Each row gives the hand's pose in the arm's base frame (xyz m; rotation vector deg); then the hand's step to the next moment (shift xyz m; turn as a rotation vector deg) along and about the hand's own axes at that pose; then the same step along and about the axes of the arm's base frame.
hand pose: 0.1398 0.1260 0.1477 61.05 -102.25 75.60
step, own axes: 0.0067 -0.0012 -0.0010 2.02 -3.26 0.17
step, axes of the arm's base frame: -0.0019 -0.0007 0.0066 2.01 -1.12 3.07
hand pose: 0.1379 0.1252 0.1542 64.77 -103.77 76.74
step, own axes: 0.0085 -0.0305 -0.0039 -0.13 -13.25 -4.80
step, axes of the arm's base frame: 0.0234 -0.0024 0.0216 11.83 2.98 7.05
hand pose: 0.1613 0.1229 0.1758 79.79 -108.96 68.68
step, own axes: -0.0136 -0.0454 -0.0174 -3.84 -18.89 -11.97
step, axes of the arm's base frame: 0.0452 0.0176 0.0142 17.64 10.49 9.68
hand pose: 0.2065 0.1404 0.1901 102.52 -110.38 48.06
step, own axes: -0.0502 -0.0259 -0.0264 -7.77 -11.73 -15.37
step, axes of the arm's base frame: 0.0283 0.0550 -0.0080 10.63 15.77 8.52
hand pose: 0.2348 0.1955 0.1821 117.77 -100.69 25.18
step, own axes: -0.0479 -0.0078 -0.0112 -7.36 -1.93 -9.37
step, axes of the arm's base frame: 0.0002 0.0478 -0.0141 0.91 11.19 4.43
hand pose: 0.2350 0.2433 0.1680 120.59 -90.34 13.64
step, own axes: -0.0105 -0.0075 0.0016 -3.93 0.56 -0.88
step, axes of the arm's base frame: 0.0035 0.0097 -0.0079 -1.63 3.65 -0.74
